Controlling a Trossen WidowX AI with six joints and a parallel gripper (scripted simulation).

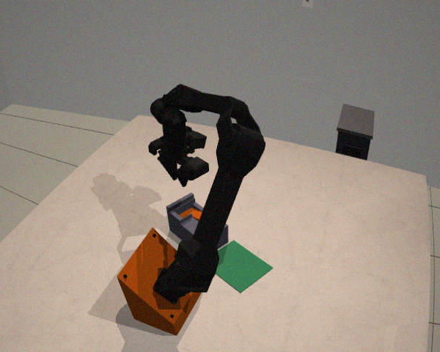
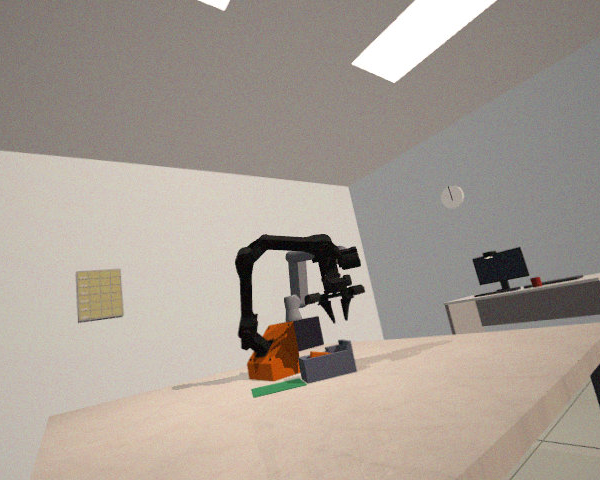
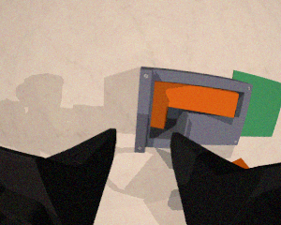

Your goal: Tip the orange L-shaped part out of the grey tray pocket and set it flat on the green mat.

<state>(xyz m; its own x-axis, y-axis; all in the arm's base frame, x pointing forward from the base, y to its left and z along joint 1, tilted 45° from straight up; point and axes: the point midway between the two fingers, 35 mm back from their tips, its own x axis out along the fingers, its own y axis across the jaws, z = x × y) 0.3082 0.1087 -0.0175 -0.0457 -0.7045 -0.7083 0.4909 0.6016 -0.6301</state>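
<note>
Now: the orange L-shaped part 100 mm below my gripper tip, 40 mm to the right of it and 30 mm behind it. From my gripper tip the other things lie so: green mat: 190 mm to the right, 160 mm below, 120 mm behind.
</note>
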